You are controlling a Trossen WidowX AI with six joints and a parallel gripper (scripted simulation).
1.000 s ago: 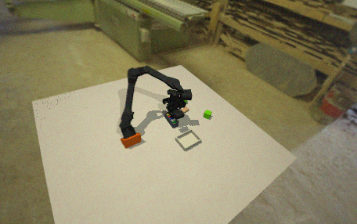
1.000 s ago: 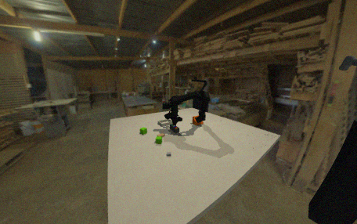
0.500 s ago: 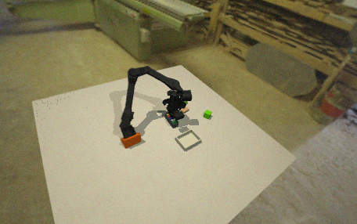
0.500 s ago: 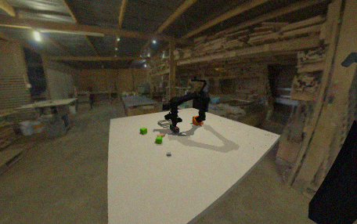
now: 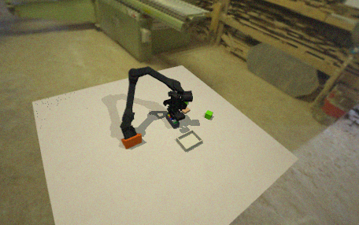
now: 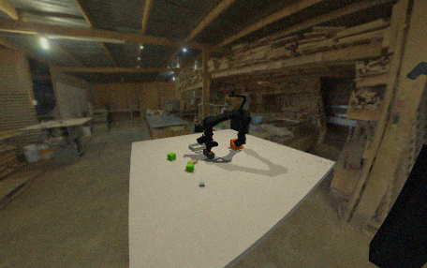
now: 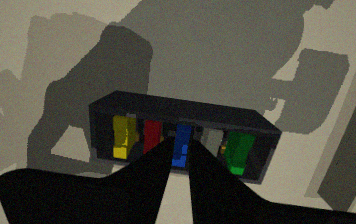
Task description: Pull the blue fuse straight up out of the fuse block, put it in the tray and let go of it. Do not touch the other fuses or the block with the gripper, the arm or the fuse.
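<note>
The grey tray lies 1 cm behind my gripper tip, 19 cm to the right of it and 3 cm below it. The rest, counted from my gripper tip: grey piece: 22 cm ahead, 28 cm to the left, 3 cm below; then blue fuse: 1 cm below.
</note>
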